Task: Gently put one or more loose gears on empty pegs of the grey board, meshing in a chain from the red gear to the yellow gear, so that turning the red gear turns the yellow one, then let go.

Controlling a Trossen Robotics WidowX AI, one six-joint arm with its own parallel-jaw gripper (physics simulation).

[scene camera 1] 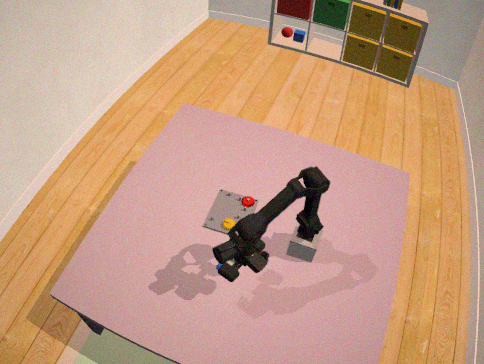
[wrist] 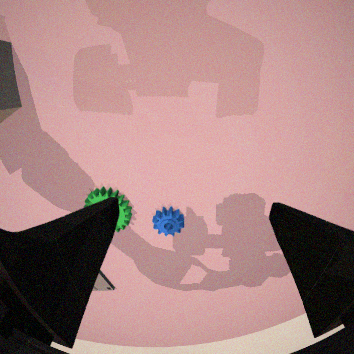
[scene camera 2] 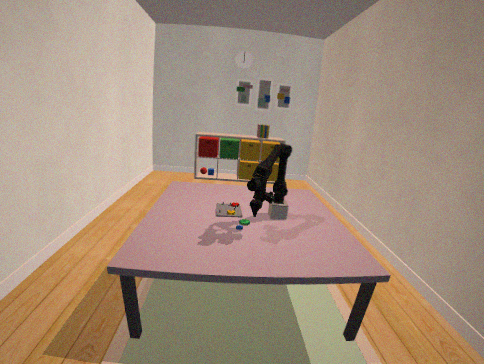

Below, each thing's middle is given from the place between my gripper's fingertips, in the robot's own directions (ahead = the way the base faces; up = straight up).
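Going by their middles, of the things named here the green gear point(wrist: 96, 195) is the nearest to my hand. My hand is 50 mm short of the gear, 120 mm to the left of it and 110 mm above it. The grey board point(scene camera 1: 224, 207) is 160 mm ahead of my hand, 300 mm to the right of it and 120 mm below it.
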